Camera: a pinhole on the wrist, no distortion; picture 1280 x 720 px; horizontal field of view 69.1 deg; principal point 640.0 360.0 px. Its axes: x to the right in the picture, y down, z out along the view. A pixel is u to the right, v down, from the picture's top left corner.
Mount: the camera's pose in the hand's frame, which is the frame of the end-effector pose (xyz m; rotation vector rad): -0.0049 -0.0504 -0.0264 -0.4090 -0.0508 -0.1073
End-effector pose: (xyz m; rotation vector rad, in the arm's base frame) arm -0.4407 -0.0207 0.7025 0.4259 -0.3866 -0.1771
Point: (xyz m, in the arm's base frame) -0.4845 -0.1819 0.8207
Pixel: outside the picture
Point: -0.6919 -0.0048 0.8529
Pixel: 64 295
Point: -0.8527 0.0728 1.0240
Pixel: 115 390
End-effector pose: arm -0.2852 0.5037 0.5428 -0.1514 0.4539 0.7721
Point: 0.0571 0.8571 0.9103
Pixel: 1168 143
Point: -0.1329 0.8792 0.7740
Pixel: 1148 507
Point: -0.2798 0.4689 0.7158
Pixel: 200 70
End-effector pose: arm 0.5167 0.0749 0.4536 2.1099 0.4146 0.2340
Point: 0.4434 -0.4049 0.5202
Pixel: 123 651
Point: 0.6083 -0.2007 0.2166
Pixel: outside the picture
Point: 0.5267 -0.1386 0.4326
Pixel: 395 510
